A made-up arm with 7 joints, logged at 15 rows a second.
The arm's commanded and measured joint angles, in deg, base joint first. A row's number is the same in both.
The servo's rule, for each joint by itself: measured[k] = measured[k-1] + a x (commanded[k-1-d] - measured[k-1]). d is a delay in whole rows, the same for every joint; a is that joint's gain. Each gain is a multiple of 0.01, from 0.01 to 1. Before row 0 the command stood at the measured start. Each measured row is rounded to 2 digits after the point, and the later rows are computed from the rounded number. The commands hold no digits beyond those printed.
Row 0, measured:
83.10, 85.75, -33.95, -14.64, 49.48, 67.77, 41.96
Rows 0 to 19, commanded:
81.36, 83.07, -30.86, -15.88, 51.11, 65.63, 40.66
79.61, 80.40, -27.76, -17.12, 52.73, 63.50, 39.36
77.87, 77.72, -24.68, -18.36, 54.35, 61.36, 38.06
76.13, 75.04, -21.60, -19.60, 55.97, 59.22, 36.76
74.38, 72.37, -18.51, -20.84, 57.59, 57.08, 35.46
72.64, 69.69, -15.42, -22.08, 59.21, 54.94, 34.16
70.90, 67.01, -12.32, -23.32, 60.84, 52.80, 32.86
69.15, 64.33, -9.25, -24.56, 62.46, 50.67, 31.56
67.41, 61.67, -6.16, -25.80, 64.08, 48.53, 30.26
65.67, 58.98, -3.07, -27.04, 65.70, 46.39, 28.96
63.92, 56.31, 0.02, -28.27, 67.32, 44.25, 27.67
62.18, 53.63, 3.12, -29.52, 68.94, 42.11, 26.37
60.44, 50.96, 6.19, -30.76, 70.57, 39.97, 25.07
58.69, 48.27, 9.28, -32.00, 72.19, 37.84, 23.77
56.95, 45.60, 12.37, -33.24, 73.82, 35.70, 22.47
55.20, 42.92, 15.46, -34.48, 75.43, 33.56, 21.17
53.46, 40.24, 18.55, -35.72, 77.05, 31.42, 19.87
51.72, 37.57, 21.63, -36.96, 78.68, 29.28, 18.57
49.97, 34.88, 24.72, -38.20, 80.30, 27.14, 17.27
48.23, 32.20, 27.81, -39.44, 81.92, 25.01, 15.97
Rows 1 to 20, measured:
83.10, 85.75, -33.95, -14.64, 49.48, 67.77, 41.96
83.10, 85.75, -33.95, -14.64, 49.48, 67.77, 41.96
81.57, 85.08, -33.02, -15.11, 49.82, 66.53, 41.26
79.85, 83.91, -31.44, -15.87, 50.43, 64.77, 40.23
78.11, 82.36, -29.41, -16.82, 51.25, 62.79, 39.06
76.37, 80.53, -27.07, -17.88, 52.24, 60.72, 37.82
74.62, 78.49, -24.50, -19.00, 53.36, 58.61, 36.55
72.88, 76.29, -21.78, -20.17, 54.59, 56.48, 35.26
71.14, 73.97, -18.94, -21.37, 55.90, 54.35, 33.96
69.39, 71.56, -16.03, -22.58, 57.28, 52.22, 32.66
67.65, 69.09, -13.07, -23.80, 58.71, 50.08, 31.36
65.91, 66.56, -10.07, -25.03, 60.18, 47.94, 30.06
64.16, 64.00, -7.04, -26.26, 61.68, 45.80, 28.77
62.42, 61.41, -3.99, -27.50, 63.20, 43.66, 27.47
60.68, 58.80, -0.94, -28.74, 64.75, 41.52, 26.17
58.93, 56.17, 2.13, -29.98, 66.31, 39.39, 24.87
57.19, 53.53, 5.20, -31.22, 67.89, 37.25, 23.57
55.44, 50.88, 8.28, -32.46, 69.47, 35.11, 22.27
53.70, 48.22, 11.36, -33.70, 71.06, 32.97, 20.97
51.96, 45.56, 14.44, -34.94, 72.66, 30.83, 19.67
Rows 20 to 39, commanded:
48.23, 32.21, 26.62, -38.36, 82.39, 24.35, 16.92
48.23, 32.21, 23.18, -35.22, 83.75, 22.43, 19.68
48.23, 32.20, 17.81, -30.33, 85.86, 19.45, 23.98
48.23, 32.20, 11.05, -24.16, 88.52, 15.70, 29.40
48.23, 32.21, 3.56, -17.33, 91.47, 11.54, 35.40
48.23, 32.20, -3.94, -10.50, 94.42, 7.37, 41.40
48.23, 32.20, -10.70, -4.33, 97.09, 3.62, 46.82
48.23, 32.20, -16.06, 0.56, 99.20, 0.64, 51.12
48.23, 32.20, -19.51, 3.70, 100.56, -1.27, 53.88
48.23, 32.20, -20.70, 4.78, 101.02, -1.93, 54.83
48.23, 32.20, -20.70, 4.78, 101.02, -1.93, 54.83
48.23, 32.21, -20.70, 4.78, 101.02, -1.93, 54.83
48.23, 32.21, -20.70, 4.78, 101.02, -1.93, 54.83
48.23, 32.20, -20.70, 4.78, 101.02, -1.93, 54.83
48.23, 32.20, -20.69, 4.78, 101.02, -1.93, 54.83
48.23, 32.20, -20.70, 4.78, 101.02, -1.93, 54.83
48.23, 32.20, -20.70, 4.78, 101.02, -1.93, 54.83
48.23, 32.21, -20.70, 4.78, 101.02, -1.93, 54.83
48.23, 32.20, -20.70, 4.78, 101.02, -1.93, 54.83
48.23, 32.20, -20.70, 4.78, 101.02, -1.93, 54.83
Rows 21 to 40, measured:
50.21, 42.89, 17.52, -36.18, 74.26, 28.69, 18.37
48.47, 40.22, 20.61, -37.42, 75.87, 26.56, 17.07
48.26, 38.22, 22.41, -37.78, 77.24, 25.28, 16.99
48.23, 36.72, 22.64, -36.81, 78.61, 23.63, 18.44
48.23, 35.59, 21.19, -34.35, 80.13, 21.21, 21.43
48.23, 34.74, 18.15, -30.48, 81.89, 18.01, 25.73
48.23, 34.11, 13.77, -25.48, 83.90, 14.26, 30.95
48.23, 33.63, 8.46, -19.79, 86.11, 10.26, 36.59
48.23, 33.27, 2.71, -13.92, 88.42, 6.41, 42.11
48.23, 33.00, -2.92, -8.42, 90.68, 3.06, 46.98
48.23, 32.80, -7.90, -3.81, 92.75, 0.55, 50.71
48.23, 32.65, -11.74, -0.55, 94.49, -0.89, 52.93
48.23, 32.54, -14.43, 1.48, 95.86, -1.49, 53.96
48.23, 32.46, -16.31, 2.73, 96.94, -1.75, 54.43
48.23, 32.40, -17.63, 3.51, 97.80, -1.85, 54.65
48.23, 32.35, -18.55, 3.99, 98.48, -1.90, 54.75
48.23, 32.31, -19.19, 4.29, 99.01, -1.92, 54.79
48.23, 32.28, -19.64, 4.48, 99.43, -1.93, 54.81
48.23, 32.26, -19.96, 4.59, 99.76, -1.93, 54.82
48.23, 32.25, -20.18, 4.66, 100.02, -1.93, 54.83

